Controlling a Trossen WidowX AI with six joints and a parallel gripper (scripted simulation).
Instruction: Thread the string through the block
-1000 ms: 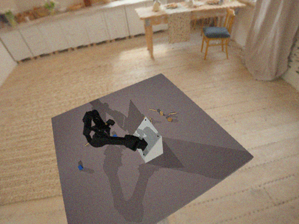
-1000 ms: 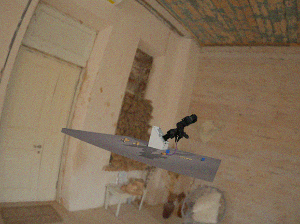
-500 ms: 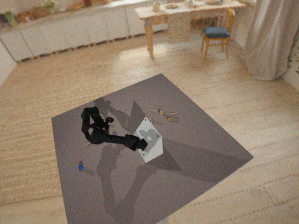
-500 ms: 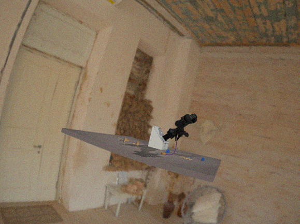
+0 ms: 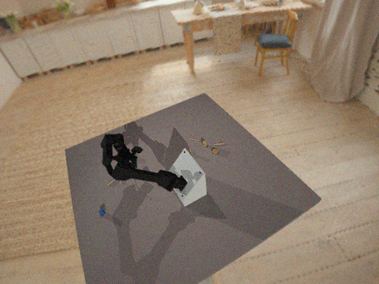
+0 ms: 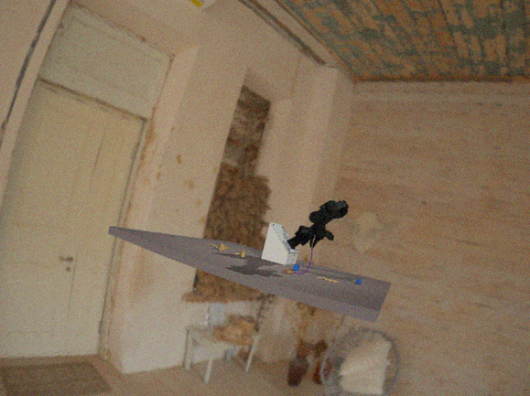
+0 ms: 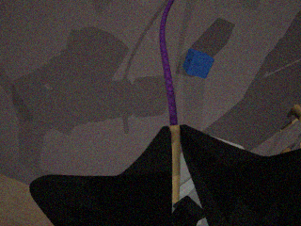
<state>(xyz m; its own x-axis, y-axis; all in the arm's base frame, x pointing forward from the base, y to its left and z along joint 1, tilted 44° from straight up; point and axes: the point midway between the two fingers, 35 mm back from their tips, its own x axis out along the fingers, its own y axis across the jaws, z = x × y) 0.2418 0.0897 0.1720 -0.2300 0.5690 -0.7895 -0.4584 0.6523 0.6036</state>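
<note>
My gripper tip is 12 cm above the blue cube, 5 cm to the left of it and 3 cm short of it. The rest, counted from my gripper tip: round wooden button 21 cm ahead, 13 cm below, 3 cm to the right; then thin wooden stick 1 cm to the right, 1 cm behind, 1 cm above.
</note>
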